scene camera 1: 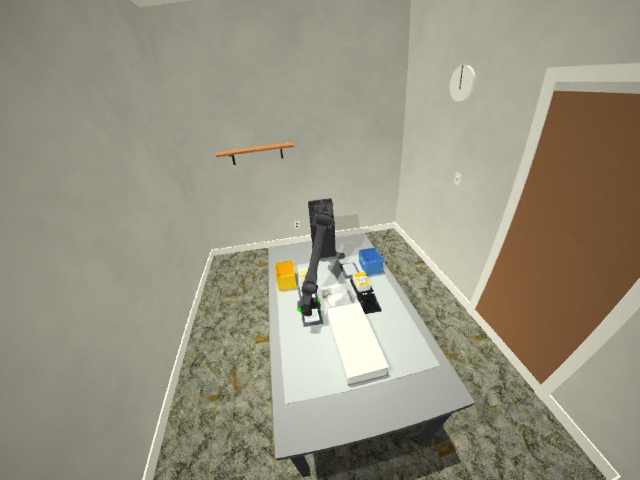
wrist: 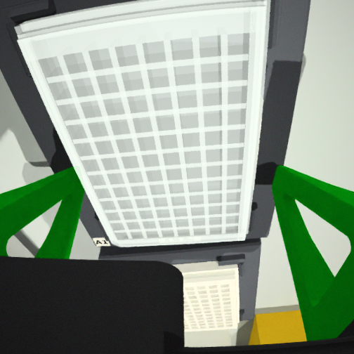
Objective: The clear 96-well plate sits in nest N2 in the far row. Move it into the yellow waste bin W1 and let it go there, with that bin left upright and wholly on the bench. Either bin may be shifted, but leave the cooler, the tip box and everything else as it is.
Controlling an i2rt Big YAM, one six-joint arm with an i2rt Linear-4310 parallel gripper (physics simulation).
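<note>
The clear 96-well plate (scene camera 1: 311,317) (wrist: 160,135) sits flat in the dark nest (scene camera 1: 312,323) (wrist: 284,100); a label A1 shows by its near left corner in the wrist view. My gripper (scene camera 1: 309,306) (wrist: 177,176) is open and empty, above the plate. In the wrist view its green fingers stand on either side of the plate's long edges; the left fingertip looks close to the left edge, and a wider gap shows at the right. The yellow waste bin (scene camera 1: 285,275) (wrist: 277,327) stands upright on the bench, toward the arm's base; part of it shows in the wrist view.
A cream plate (wrist: 212,302) sits in the neighbouring nest. A blue bin (scene camera 1: 371,261), a yellow-and-white box (scene camera 1: 361,280), a black holder (scene camera 1: 369,303) and a grey flat item (scene camera 1: 349,269) stand across the bench. A pale open container (scene camera 1: 337,297) and a long white box (scene camera 1: 357,343) lie along the middle.
</note>
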